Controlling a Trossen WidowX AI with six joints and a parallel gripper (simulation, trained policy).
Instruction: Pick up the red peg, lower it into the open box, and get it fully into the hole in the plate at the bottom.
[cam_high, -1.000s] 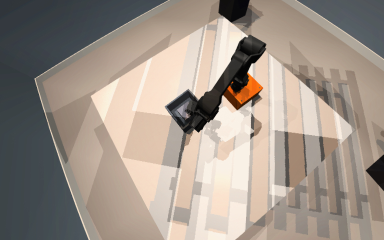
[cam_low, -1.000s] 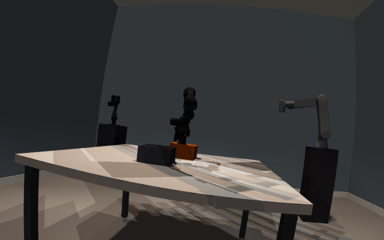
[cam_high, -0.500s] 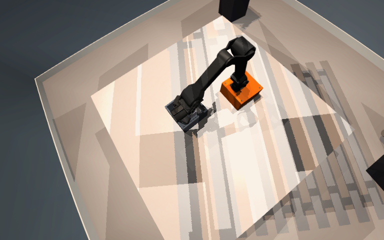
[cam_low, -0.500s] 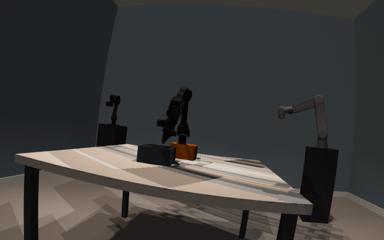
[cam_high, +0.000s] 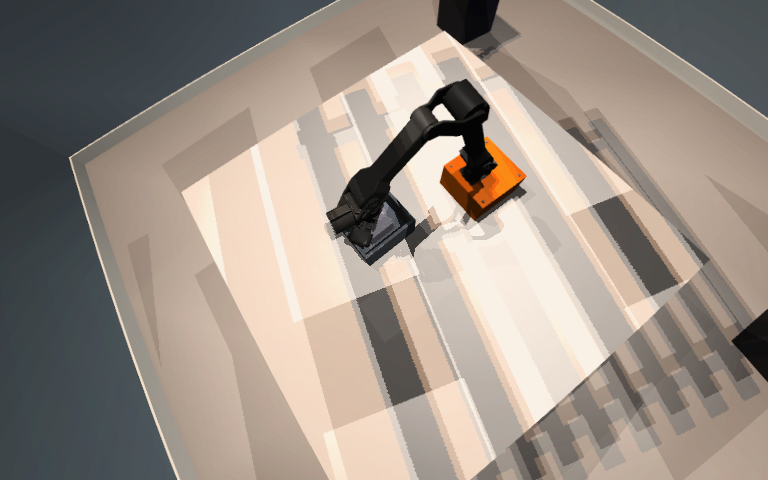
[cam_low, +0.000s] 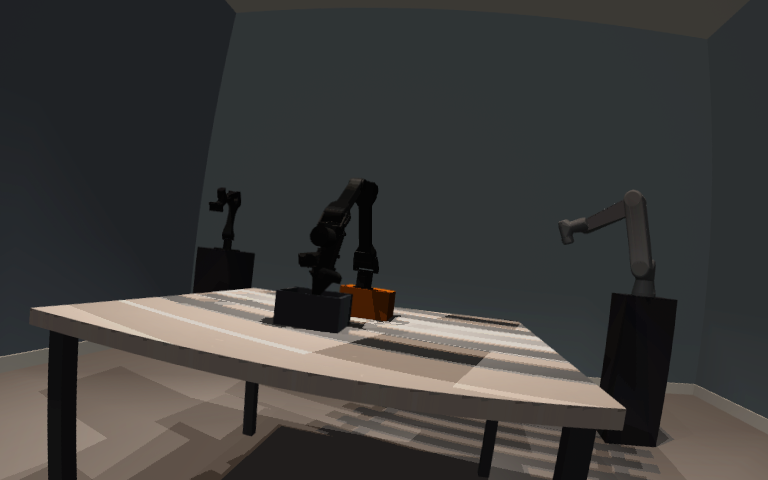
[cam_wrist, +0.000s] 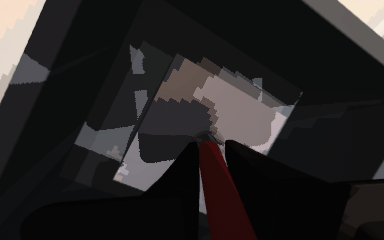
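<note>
The red peg is 10 mm to the left of my gripper tip and 30 mm above it. The rest, counted from my gripper tip: pale plate: 10 mm behind, 40 mm below; dark grey box: 10 mm behind, 50 mm below.
</note>
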